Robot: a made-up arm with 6 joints.
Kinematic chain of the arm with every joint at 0, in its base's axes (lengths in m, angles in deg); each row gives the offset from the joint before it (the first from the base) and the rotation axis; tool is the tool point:
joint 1: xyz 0 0 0.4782 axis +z
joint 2: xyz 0.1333 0 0 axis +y
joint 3: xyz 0 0 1.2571 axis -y
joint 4: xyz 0 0 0.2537 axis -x
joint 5: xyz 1.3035 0 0 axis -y
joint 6: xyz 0.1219 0 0 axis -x
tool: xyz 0 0 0
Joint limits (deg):
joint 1: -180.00..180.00
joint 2: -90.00..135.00
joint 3: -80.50..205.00
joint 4: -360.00..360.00
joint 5: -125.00..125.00
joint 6: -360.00..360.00
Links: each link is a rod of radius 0.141 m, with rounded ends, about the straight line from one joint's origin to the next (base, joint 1, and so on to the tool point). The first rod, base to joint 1, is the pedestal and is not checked.
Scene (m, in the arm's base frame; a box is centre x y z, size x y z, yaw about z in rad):
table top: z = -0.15
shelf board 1: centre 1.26 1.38 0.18 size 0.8 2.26 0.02 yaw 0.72
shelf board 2: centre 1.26 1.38 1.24 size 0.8 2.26 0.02 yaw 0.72
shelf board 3: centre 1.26 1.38 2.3 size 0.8 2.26 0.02 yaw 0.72
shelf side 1: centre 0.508 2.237 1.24 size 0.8 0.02 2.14 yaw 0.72
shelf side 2: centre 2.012 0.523 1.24 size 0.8 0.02 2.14 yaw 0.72
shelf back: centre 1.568 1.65 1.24 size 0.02 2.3 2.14 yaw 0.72
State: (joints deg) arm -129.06 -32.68 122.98 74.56 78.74 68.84
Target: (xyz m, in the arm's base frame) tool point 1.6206 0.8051 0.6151
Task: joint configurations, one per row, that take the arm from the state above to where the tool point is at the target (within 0.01 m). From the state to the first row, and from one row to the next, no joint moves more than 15 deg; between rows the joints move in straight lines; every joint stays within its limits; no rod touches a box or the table.
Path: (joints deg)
1: -127.20 -22.85 134.72 73.86 80.96 68.84
2: -125.34 -13.03 146.45 73.16 83.18 68.84
3: -123.47 -3.20 158.19 72.46 85.40 68.84
4: -121.61 6.62 169.93 71.76 87.61 68.84
5: -133.44 -2.14 179.62 71.26 87.82 68.84
6: -145.26 -10.90 189.30 70.76 88.02 68.84
7: -157.09 -19.67 198.99 70.25 88.22 68.84
8: -154.70 -27.21 186.40 70.95 86.41 68.84
9: -152.32 -34.76 173.82 71.65 84.60 68.84
10: -149.93 -42.30 161.24 72.35 82.79 68.84

